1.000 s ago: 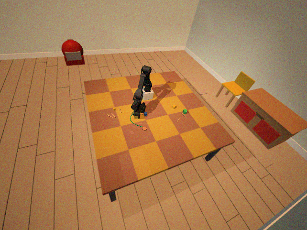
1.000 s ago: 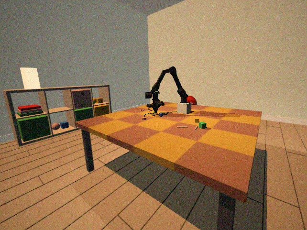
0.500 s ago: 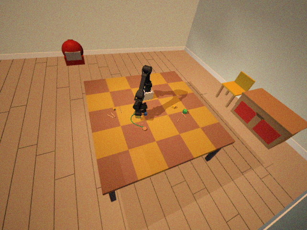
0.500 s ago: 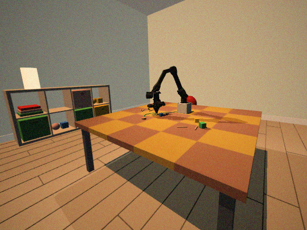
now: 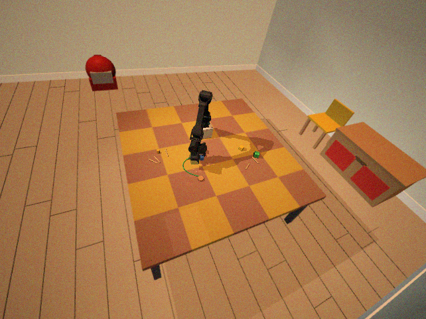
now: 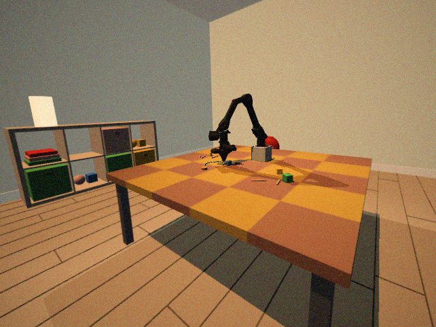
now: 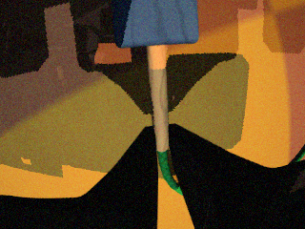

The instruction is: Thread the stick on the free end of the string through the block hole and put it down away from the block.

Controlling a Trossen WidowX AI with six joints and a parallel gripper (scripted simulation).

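Right now the blue cube is 10 mm ahead of my gripper tip and 60 mm to the left of it. Round my gripper tip: round wooden button: 190 mm ahead, 10 mm below; thin wooden stick: 10 mm to the left; yellow cube: 30 mm behind, 410 mm to the left.
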